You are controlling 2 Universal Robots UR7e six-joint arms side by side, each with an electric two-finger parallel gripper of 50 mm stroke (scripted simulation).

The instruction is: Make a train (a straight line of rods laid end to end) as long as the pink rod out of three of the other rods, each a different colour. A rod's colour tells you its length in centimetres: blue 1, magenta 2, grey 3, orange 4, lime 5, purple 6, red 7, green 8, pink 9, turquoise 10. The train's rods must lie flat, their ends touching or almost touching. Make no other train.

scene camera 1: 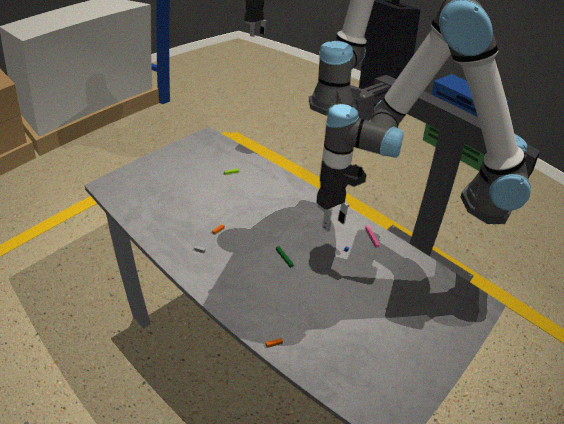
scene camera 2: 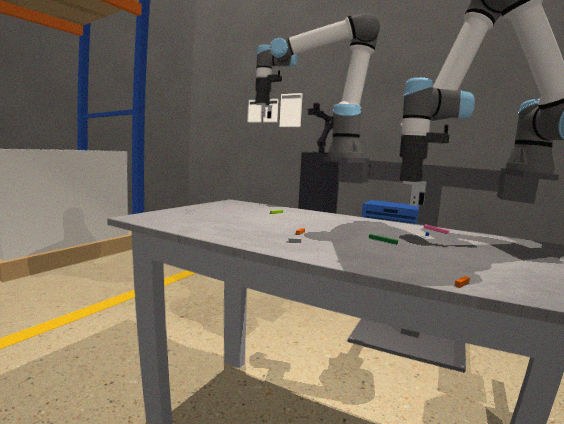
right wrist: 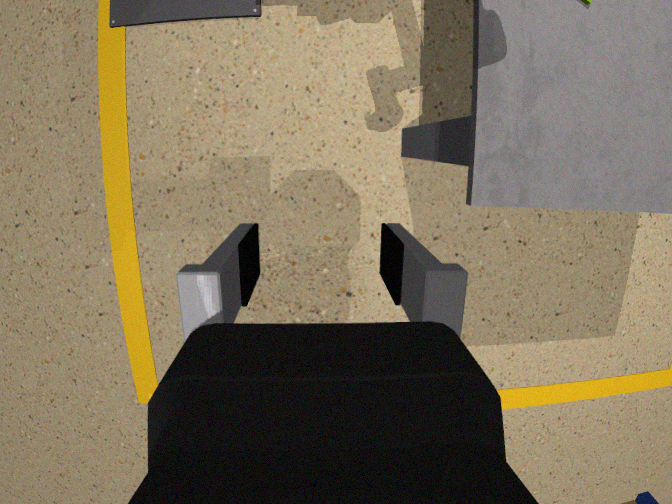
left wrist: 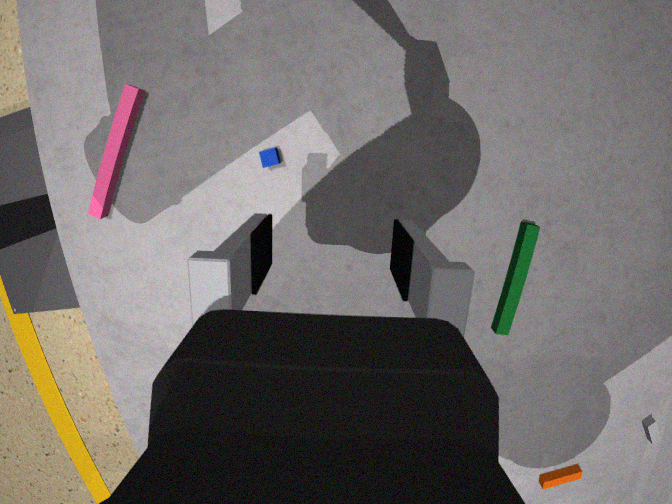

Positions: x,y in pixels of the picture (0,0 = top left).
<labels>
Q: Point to a pink rod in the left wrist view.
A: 131,98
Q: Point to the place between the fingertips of the left gripper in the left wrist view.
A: At 332,242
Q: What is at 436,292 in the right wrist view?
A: The right gripper.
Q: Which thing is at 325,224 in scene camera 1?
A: The left gripper.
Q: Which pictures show the left gripper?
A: Scene camera 1, scene camera 2 and the left wrist view only.
</labels>
